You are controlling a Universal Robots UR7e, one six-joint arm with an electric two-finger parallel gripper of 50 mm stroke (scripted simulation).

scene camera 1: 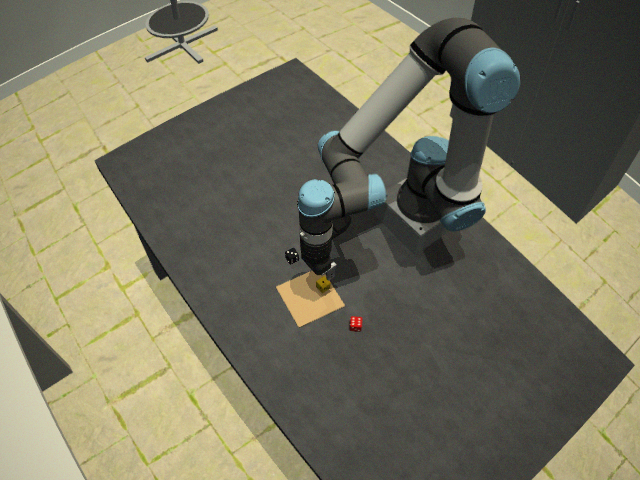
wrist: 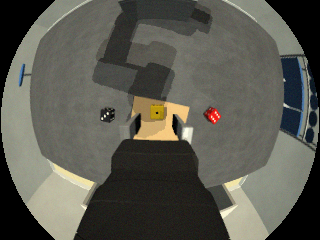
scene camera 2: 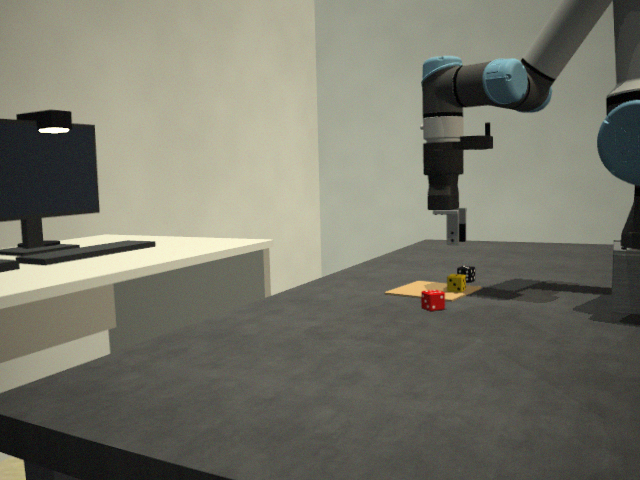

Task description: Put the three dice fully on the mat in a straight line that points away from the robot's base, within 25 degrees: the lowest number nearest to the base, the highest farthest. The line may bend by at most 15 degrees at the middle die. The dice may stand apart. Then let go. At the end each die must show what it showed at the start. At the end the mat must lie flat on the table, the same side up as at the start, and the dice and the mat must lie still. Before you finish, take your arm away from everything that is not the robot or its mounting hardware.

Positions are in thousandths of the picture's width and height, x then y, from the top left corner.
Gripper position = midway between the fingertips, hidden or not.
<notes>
In view: my gripper (scene camera 2: 713, 507) and a tan mat (scene camera 1: 479, 632).
The tan mat shows as well in the wrist view (wrist: 473, 540) and in scene camera 2 (scene camera 2: 648, 603). My gripper shows as well in scene camera 1 (scene camera 1: 505, 564) and in the wrist view (wrist: 489, 502).
</notes>
